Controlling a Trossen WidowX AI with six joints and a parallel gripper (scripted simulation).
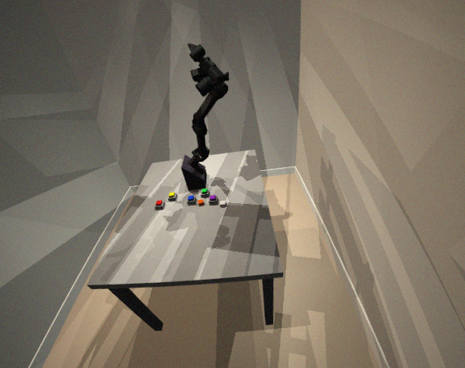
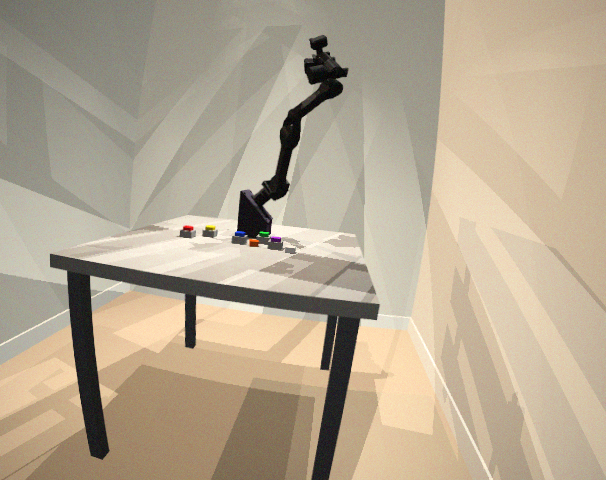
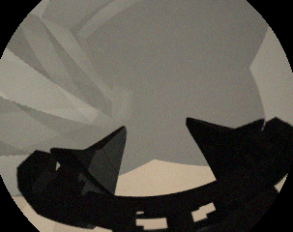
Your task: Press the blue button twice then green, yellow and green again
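Right now the blue button is 76 cm below my gripper tip, 17 cm to the right of it and 13 cm ahead of it. Round my gripper tip: purple button: 76 cm below, 14 cm ahead, 3 cm to the right; then green button: 76 cm below, 9 cm to the right, 7 cm ahead; then small white block: 79 cm below, 18 cm ahead, 3 cm to the left.
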